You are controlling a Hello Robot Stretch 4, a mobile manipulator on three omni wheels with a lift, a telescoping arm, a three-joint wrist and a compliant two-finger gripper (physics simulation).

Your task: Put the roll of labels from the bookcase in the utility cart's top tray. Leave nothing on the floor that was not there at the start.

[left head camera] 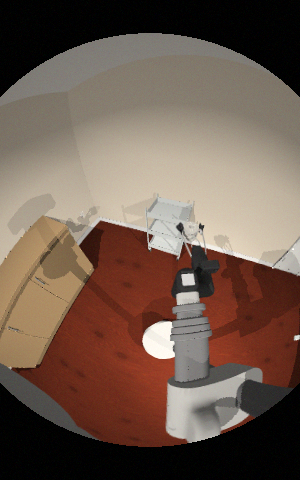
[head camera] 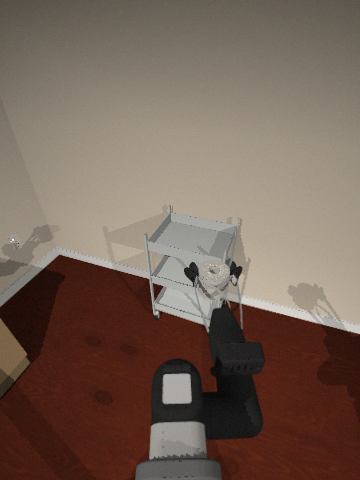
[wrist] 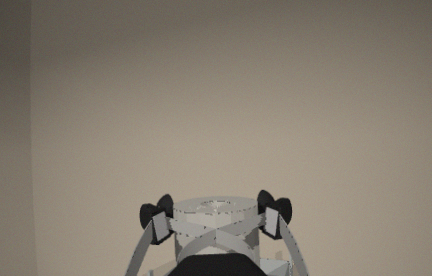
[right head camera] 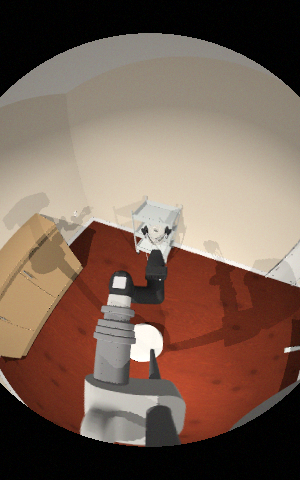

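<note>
The white roll of labels (head camera: pixel 214 274) (left head camera: pixel 191 230) (right head camera: pixel 156 232) (wrist: pixel 216 220) is upright between the two black fingertips. My gripper (head camera: pixel 213 273) (left head camera: pixel 191 228) (right head camera: pixel 156 231) (wrist: pixel 215 207) is shut on it. The grey three-tier utility cart (head camera: pixel 149 270) (left head camera: pixel 147 225) (right head camera: pixel 133 225) stands by the wall. In the head camera view the roll overlaps the front right part of the cart, below the top tray (head camera: pixel 187 236) in the picture. The top tray's visible surface is bare, and the roll is not resting on it. The roll and fingers hide part of the lower shelves. The bookcase does not show.
A wooden cabinet (head camera: pixel 11 357) (left head camera: pixel 45 295) (right head camera: pixel 35 287) stands on the left. The wall (head camera: pixel 200 125) rises directly behind the cart. A white round disc (left head camera: pixel 159 341) (right head camera: pixel 147 343) shows low beside the arm. Part of a white door shows at the far right.
</note>
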